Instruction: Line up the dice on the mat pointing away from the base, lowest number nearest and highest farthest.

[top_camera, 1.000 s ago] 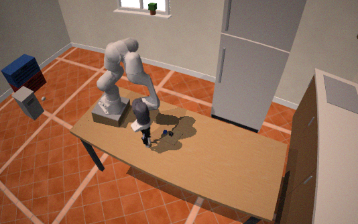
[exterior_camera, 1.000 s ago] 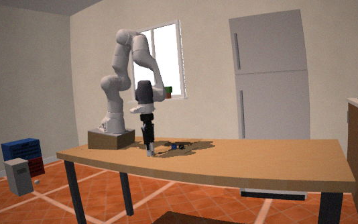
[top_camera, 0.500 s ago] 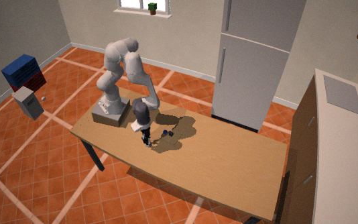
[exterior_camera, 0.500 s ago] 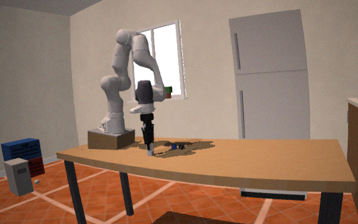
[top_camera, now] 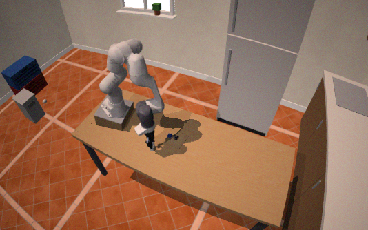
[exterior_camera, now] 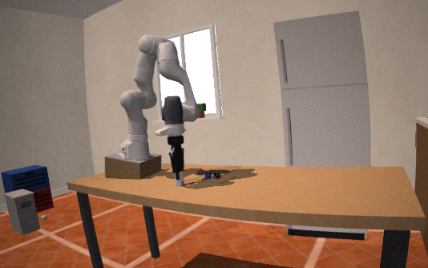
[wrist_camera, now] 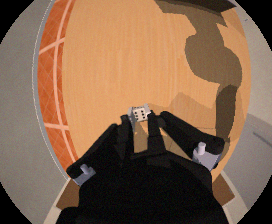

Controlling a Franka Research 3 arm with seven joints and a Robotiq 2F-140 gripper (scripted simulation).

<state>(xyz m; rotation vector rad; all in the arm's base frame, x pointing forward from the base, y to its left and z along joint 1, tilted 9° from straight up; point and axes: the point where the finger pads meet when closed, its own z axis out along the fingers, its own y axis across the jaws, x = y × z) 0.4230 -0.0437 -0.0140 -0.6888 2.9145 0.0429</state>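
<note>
The wood-coloured mat lies 8 cm ahead of my hand, 17 cm to the left of it and 3 cm below it. The rest, counted from my hand: blue die (3 cm ahead, 16 cm to the left, 2 cm below).
</note>
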